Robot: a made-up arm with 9 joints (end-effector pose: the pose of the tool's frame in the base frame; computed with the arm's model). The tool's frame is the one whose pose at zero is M. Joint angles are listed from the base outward.
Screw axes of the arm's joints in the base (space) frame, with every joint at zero. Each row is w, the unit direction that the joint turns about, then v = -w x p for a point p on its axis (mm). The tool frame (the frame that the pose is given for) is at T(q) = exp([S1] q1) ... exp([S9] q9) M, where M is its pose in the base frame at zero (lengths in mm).
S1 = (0, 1, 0, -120.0, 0.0, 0.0)
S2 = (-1, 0, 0, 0.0, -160.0, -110.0)
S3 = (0, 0, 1, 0.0, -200.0, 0.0)
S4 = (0, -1, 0, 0.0, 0.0, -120.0)
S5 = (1, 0, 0, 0.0, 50.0, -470.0)
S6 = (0, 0, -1, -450.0, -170.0, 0.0)
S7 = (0, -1, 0, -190.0, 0.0, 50.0)
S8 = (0, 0, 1, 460.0, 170.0, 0.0)
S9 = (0, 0, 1, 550.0, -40.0, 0.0)
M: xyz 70.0 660.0 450.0 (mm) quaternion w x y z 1 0 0 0
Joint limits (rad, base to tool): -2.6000..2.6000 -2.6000..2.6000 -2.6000..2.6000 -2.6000..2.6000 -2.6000..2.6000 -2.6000..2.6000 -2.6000..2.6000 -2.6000..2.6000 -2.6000..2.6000
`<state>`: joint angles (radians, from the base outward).
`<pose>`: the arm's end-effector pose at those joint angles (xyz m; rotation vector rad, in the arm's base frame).
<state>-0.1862 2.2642 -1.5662 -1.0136 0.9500 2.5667 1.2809 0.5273 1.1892</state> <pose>0.7832 -0.4045 0.5237 -0.1000 -0.3762 -1.9587</pose>
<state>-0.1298 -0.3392 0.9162 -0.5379 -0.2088 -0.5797 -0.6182 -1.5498 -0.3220</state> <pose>-0.0883 0.6005 0.3103 -0.8303 -0.1101 -0.2851</pose>
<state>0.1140 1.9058 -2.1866 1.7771 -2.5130 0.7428 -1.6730 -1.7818 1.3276</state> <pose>1.2655 -0.3136 -0.2073 -1.3556 1.5964 -0.0891</pose>
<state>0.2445 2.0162 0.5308 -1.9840 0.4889 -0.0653 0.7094 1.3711 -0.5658</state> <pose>0.0251 -0.1098 -0.9085 -1.4394 1.5103 -0.5766</pose>
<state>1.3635 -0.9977 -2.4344 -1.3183 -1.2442 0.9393 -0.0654 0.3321 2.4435</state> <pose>-0.3031 -0.4793 -0.5815 2.3037 0.5880 -1.2875</pose>
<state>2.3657 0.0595 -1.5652 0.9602 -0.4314 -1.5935 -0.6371 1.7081 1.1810</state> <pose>-0.9678 0.5904 -0.4272 -2.1351 -1.2764 0.2432</pose>
